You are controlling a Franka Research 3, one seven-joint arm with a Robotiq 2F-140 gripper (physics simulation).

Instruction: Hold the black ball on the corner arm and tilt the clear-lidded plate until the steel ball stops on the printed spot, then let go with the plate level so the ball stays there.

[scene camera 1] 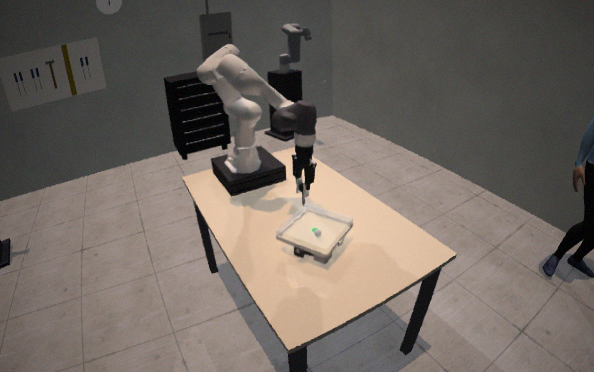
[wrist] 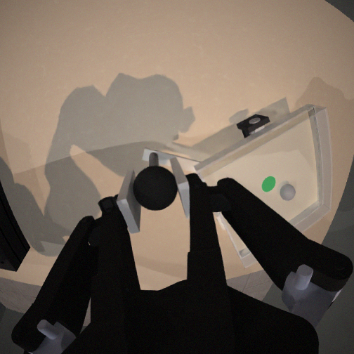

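My gripper (scene camera 1: pixel 302 190) (wrist: pixel 154 176) is shut on the black ball (wrist: pixel 155 188), which sits between its two finger pads on the corner arm (wrist: pixel 153 159). In the scene view the gripper is at the plate's far corner. The clear-lidded plate (scene camera 1: pixel 285 233) (wrist: pixel 322 165) stands raised above the table; how far it tilts is hard to tell. The steel ball (scene camera 1: pixel 318 233) (wrist: pixel 287 192) is beside the green printed spot (scene camera 1: pixel 314 230) (wrist: pixel 268 184), a little off it on the side away from the gripper. In the wrist view, part of the plate is hidden behind a gripper finger.
The plate is on the wooden table (scene camera 1: pixel 350 285) (wrist: pixel 210 45). A black block (scene camera 1: pixel 299 252) (wrist: pixel 253 125) shows under the plate's edge. The robot's black base (scene camera 1: pixel 257 180) stands at the table's far end. A person (scene camera 1: pixel 587 200) is partly visible at the right, away from the table.
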